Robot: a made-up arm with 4 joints.
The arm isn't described. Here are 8 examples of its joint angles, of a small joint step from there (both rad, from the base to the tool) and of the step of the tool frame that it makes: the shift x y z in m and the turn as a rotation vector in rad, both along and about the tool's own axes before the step.
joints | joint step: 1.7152 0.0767 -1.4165 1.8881 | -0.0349 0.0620 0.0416 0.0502
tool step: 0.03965 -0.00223 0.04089 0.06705 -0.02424 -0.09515
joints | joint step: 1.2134 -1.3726 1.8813 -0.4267 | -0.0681 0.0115 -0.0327 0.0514
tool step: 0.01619 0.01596 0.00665 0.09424 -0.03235 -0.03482
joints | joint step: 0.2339 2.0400 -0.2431 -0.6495 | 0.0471 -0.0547 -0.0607 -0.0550
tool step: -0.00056 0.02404 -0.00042 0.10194 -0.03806 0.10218
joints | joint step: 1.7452 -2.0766 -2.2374 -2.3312 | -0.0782 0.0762 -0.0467 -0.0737
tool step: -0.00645 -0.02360 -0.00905 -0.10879 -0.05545 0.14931
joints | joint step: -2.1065 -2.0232 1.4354 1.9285 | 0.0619 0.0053 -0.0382 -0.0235
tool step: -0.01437 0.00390 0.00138 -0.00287 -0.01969 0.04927
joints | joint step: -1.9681 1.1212 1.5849 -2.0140 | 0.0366 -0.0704 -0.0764 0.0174
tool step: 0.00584 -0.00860 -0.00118 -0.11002 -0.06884 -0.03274
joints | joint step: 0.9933 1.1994 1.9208 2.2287 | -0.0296 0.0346 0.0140 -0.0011
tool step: -0.00790 -0.00248 -0.00218 0.00270 -0.05068 0.02281
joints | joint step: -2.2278 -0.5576 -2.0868 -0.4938 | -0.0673 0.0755 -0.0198 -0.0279
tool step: -0.00119 -0.00537 0.04130 0.00051 -0.10855 0.01523
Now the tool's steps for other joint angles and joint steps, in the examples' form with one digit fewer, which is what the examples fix.
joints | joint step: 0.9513 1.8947 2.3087 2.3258 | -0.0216 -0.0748 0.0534 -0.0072
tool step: 0.0300 0.0138 0.0472 0.0869 -0.0202 -0.0490
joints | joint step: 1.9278 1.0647 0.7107 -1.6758 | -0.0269 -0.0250 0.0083 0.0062
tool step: 0.0047 -0.0043 0.0034 -0.0031 0.0321 0.0214
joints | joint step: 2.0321 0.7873 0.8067 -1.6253 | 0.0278 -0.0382 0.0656 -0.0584
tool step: -0.0141 -0.0011 0.0117 -0.0378 0.0496 0.0690
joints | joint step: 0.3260 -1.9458 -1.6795 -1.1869 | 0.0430 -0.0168 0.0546 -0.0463
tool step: -0.0175 -0.0006 -0.0059 -0.0189 0.0938 0.0289
